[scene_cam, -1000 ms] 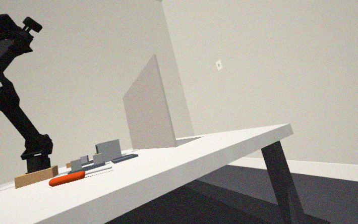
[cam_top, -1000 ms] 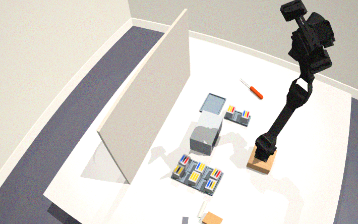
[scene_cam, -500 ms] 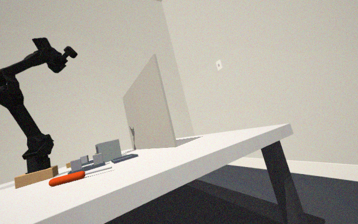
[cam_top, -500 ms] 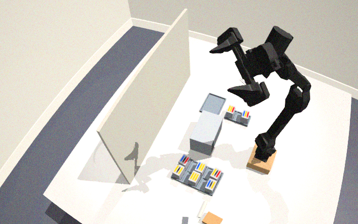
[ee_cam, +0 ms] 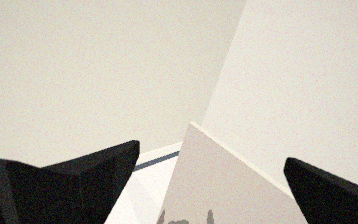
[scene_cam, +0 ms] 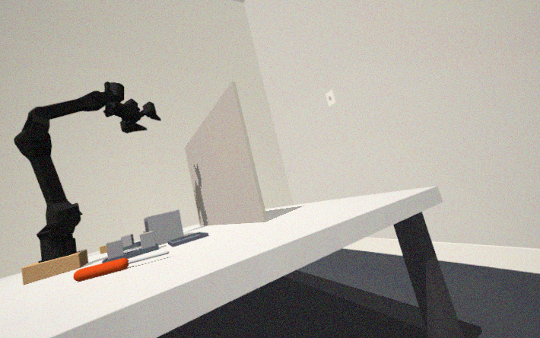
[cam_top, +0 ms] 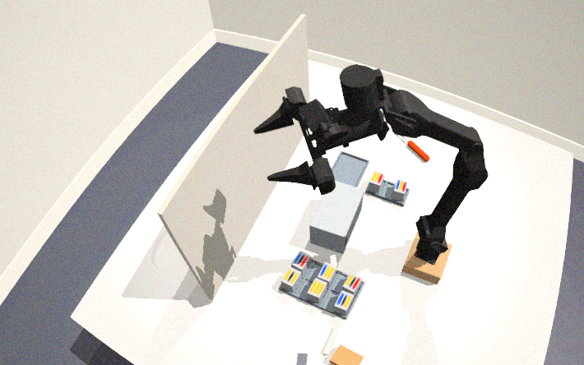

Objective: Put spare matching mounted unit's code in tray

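The grey spare is 170 mm behind my gripper tip, 70 mm to the right of it and 500 mm below it. From my gripper tip the other things lie so: white stick 200 mm behind, 80 mm to the left, 530 mm below; grey mounted unit 30 mm behind, 220 mm to the right, 490 mm below; tall panel 200 mm ahead, 190 mm to the right, 310 mm below.
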